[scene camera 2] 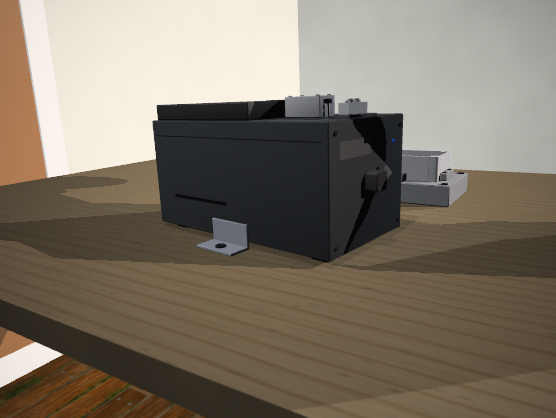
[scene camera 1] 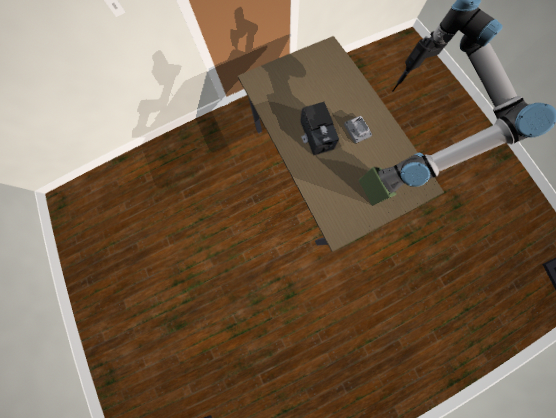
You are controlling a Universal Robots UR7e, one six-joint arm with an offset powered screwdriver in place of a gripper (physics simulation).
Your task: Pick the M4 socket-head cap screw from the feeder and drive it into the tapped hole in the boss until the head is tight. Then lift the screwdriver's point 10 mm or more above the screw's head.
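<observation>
The black screw feeder (scene camera 1: 317,118) (scene camera 2: 245,175) stands on the table, with small grey blocks (scene camera 2: 303,106) on its top. The light grey part in its fixture (scene camera 1: 358,129) (scene camera 2: 424,192) sits beside the feeder; in scene camera 2 the feeder partly hides it. The boss's tapped hole and the M4 screw are too small to make out. My screwdriver (scene camera 1: 394,90) is raised high, and its thin point slants down and away from the arm. In scene camera 1 the point appears beyond the table's long edge, apart from feeder and fixture. Whether its tip holds a screw cannot be told. The screwdriver does not show in scene camera 2.
The arm's base stands at a green block (scene camera 1: 375,187) near one end of the wooden table (scene camera 1: 345,227) (scene camera 2: 280,320). The forearm (scene camera 1: 490,75) rises beyond the table's long edge. A small metal bracket (scene camera 2: 231,235) juts from the feeder's foot. Walls stand behind the table.
</observation>
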